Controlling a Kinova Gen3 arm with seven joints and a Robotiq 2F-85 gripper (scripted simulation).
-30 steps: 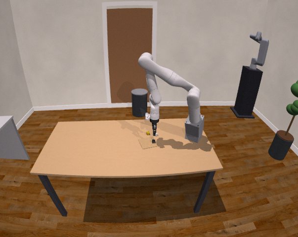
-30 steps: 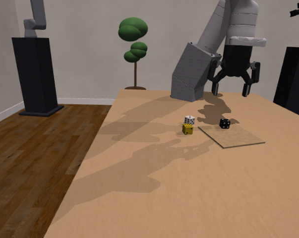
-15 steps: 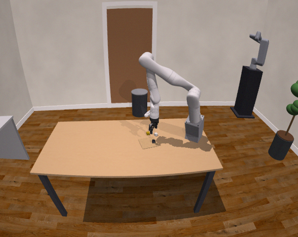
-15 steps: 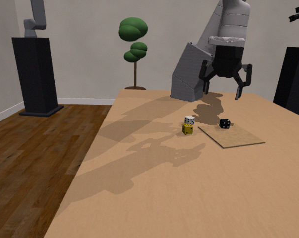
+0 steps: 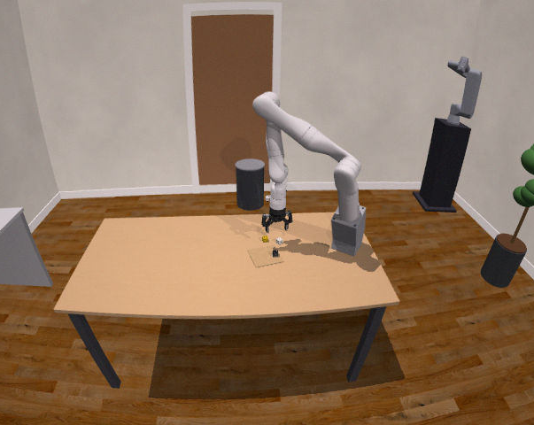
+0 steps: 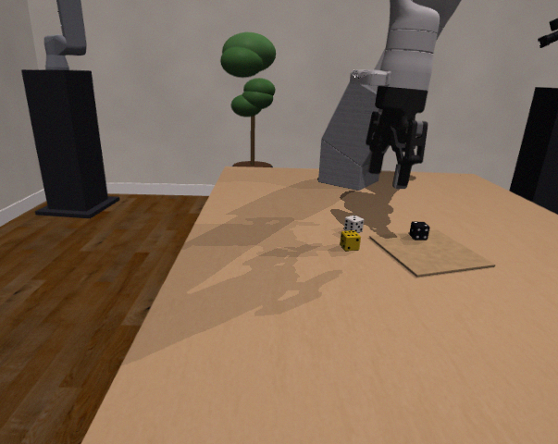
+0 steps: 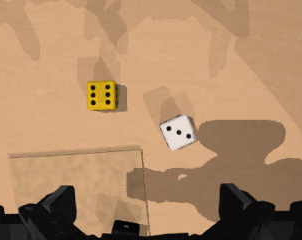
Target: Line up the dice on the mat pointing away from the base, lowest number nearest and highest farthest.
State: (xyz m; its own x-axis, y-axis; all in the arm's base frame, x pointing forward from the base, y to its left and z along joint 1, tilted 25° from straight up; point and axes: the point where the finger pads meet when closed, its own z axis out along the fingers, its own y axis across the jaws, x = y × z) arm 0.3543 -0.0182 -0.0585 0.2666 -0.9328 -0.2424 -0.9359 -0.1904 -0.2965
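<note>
Now: hand 2 cm past the white die, 4 cm to the left of it and 9 cm above it. Round my hand: yellow die: 6 cm ahead, 6 cm to the right, 9 cm below; tan mat: 5 cm ahead, 7 cm to the left, 11 cm below; black die: 7 cm to the left, 9 cm below.
</note>
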